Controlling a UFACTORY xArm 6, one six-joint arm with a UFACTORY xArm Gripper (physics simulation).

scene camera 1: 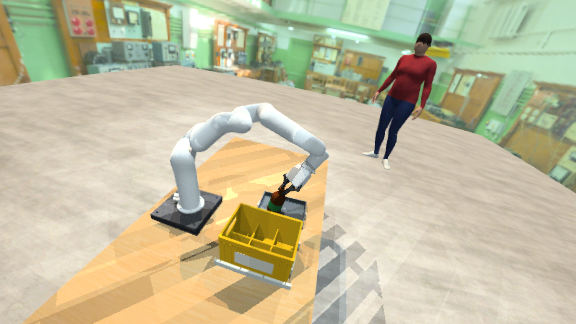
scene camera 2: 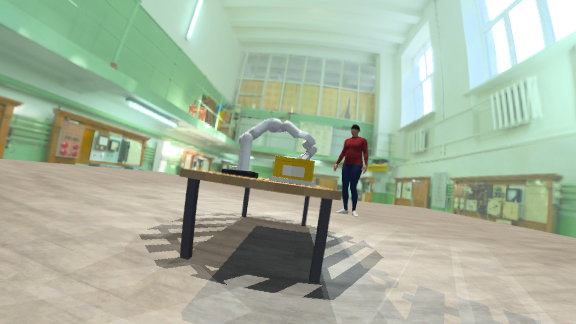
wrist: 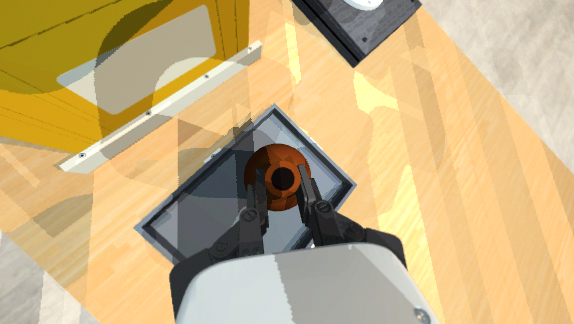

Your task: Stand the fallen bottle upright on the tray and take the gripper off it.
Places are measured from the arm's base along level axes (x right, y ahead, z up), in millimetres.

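Pixels of known places: gripper, fingertip midpoint: (scene camera 1: 280, 192) (wrist: 280, 178); arm's base at its link origin: (scene camera 1: 191, 204) (scene camera 2: 242, 171).
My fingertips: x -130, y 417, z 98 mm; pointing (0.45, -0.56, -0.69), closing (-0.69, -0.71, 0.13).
Ahead of a thing's pixels: the offset from my fingertips to its middle. Level surfaces: height alone.
The brown bottle @(dx +0, dy -9, dz -47 mm) (scene camera 1: 274, 198) (wrist: 283, 197) with a green label is upright or nearly so over the grey tray (scene camera 1: 296, 206) (wrist: 200, 212). In the wrist view its round mouth faces the camera, and its body lies within the tray's outline, towards one end. Its base is hidden behind the crate in scene camera 1, so I cannot tell whether it touches the tray floor. My gripper (scene camera 1: 284, 190) (wrist: 280, 178) is shut on the bottle's neck, one finger on each side, reaching in at a slant from above. The bottle does not show in scene camera 2.
A yellow divided crate @(dx +275, dy -23, dz -47 mm) (scene camera 1: 285, 262) (scene camera 2: 281, 167) (wrist: 235, 30) stands close beside the tray, with a pale rail (scene camera 1: 250, 272) (wrist: 175, 102) along its foot. The arm's black base plate (scene camera 1: 170, 216) (wrist: 357, 42) is on the wooden table @(dz -135 mm) (scene camera 1: 165, 272). A person (scene camera 1: 412, 80) (scene camera 2: 355, 152) stands beyond the table.
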